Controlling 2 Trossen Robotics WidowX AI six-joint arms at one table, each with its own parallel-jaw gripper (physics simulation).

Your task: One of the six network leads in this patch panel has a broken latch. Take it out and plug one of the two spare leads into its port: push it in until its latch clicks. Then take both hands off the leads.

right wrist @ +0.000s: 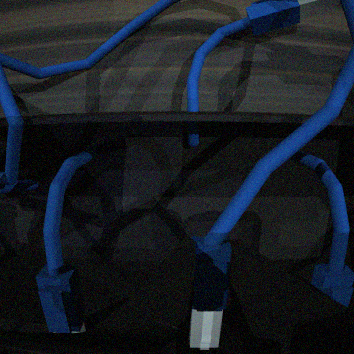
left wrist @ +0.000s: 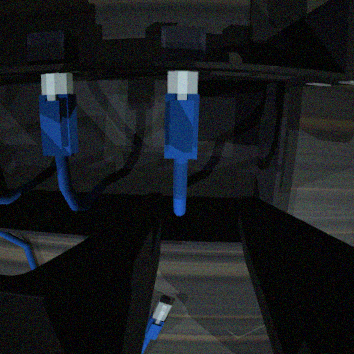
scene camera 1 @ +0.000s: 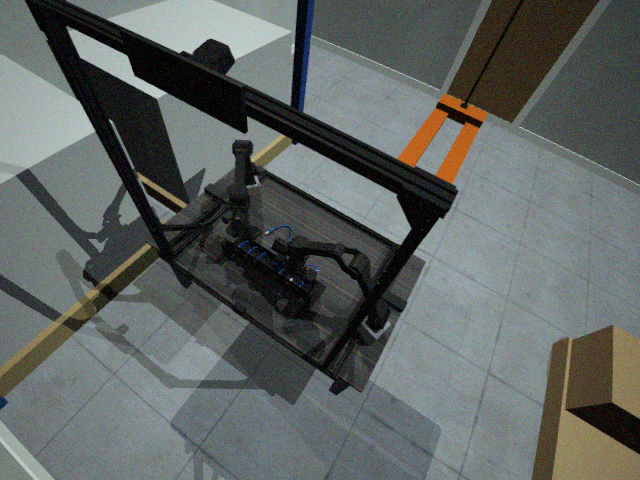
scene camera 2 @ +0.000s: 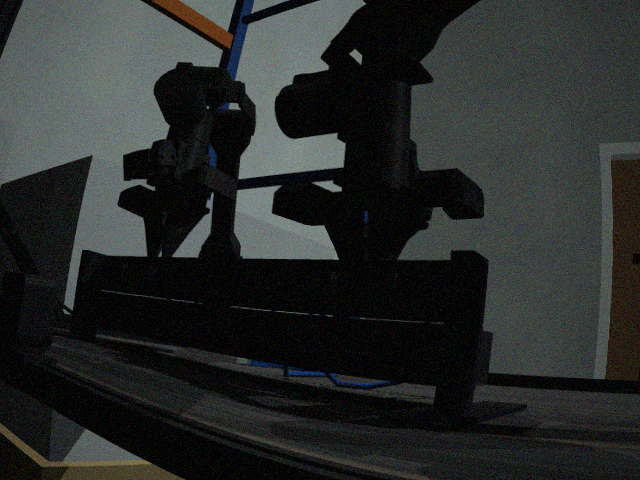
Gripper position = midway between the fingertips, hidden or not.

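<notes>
Scene camera 2 shows the left gripper (scene camera 2: 158, 259) together with a dark panel wall (scene camera 2: 409, 352). In the left wrist view, the left gripper (left wrist: 200, 206) is visible again. The right wrist view takes in the right gripper (right wrist: 209, 250) along with the dark panel wall (right wrist: 102, 282).
</notes>
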